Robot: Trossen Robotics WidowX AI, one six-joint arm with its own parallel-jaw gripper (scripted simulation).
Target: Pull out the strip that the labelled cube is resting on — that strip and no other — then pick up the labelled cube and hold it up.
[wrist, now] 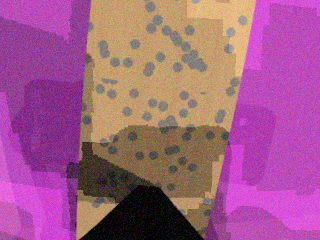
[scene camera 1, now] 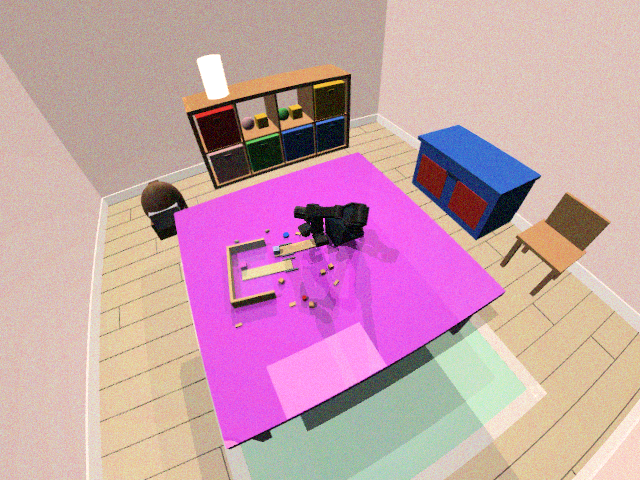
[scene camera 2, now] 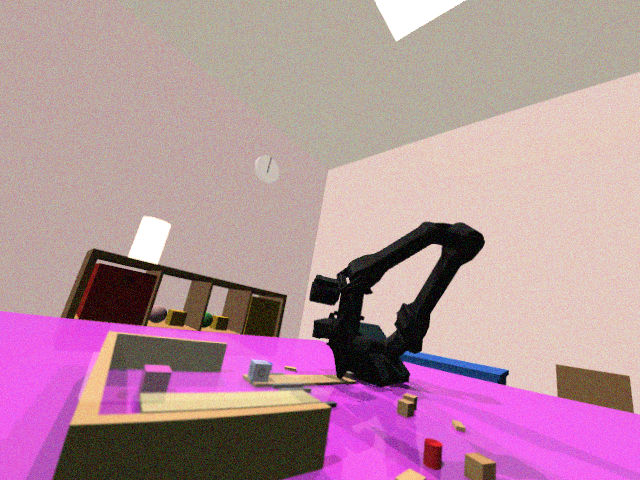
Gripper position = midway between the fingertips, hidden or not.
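Note:
A dotted strip [wrist: 160, 91] is visible in the wrist view. The same view shows the gripper [wrist: 147, 196], and scene camera 2 also shows the gripper [scene camera 2: 339, 377].

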